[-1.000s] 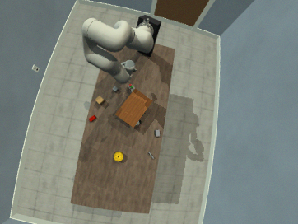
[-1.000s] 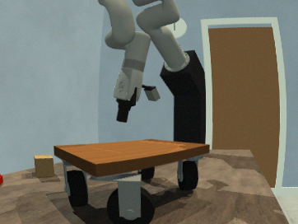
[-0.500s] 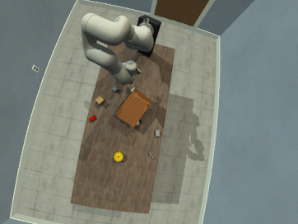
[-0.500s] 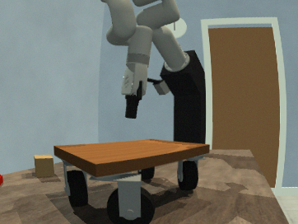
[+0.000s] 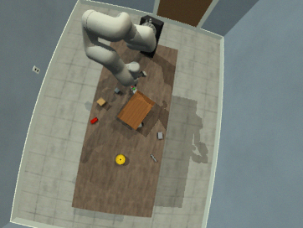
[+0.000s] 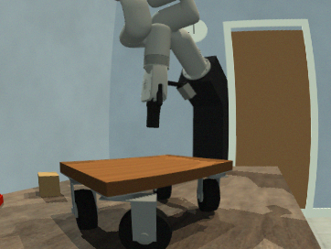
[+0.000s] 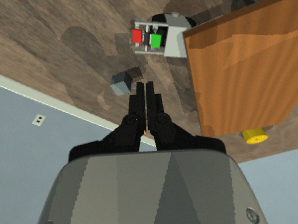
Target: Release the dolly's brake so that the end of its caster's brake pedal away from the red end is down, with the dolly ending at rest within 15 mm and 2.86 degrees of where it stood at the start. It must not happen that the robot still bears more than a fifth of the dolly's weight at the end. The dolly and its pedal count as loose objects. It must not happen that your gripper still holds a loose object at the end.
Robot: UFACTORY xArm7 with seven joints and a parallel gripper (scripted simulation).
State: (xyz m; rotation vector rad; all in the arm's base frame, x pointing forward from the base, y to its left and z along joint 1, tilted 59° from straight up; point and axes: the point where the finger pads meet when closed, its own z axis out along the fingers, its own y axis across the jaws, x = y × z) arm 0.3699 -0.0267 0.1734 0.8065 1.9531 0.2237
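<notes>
Right now the brake pedal is 130 mm below my hand, 10 mm to the left of it and 10 mm behind it. Also, from my hand: grey cube 200 mm below, 140 mm to the right, 30 mm ahead; red block 340 mm ahead, 320 mm to the right, 200 mm below; tan cube 270 mm to the right, 190 mm below, 160 mm ahead.
</notes>
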